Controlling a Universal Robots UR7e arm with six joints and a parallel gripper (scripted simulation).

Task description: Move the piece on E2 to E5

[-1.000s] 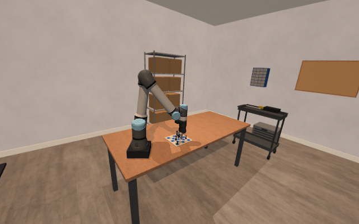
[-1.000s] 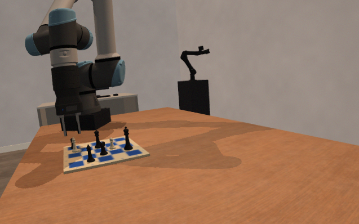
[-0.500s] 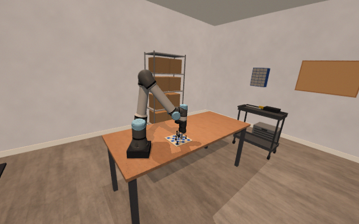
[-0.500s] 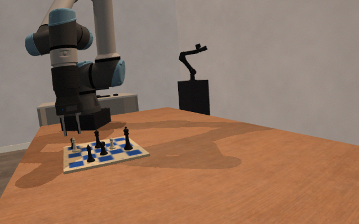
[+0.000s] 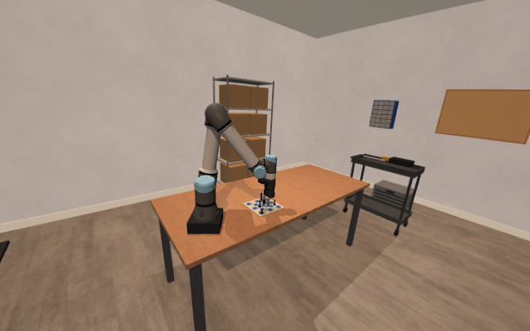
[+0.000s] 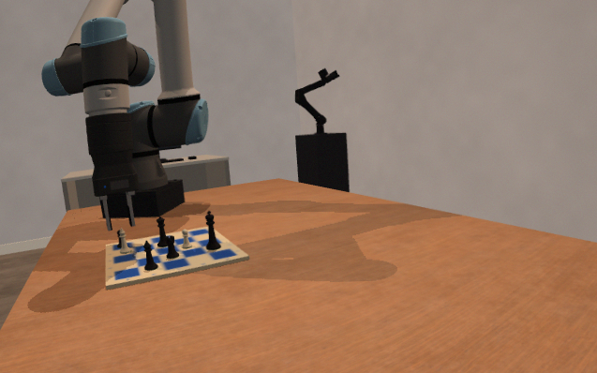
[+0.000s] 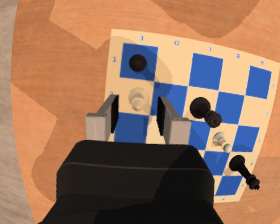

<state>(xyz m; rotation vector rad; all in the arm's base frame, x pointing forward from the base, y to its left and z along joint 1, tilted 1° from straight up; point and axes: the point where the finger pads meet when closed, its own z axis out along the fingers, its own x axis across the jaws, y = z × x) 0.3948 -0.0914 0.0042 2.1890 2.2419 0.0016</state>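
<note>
The white pawn is 4 cm below my hand. The rest, counted from my hand: blue-and-cream chessboard (7 cm to the left, 7 cm below, 4 cm ahead); tall black chess piece (14 cm to the left, 8 cm ahead, 3 cm below).
</note>
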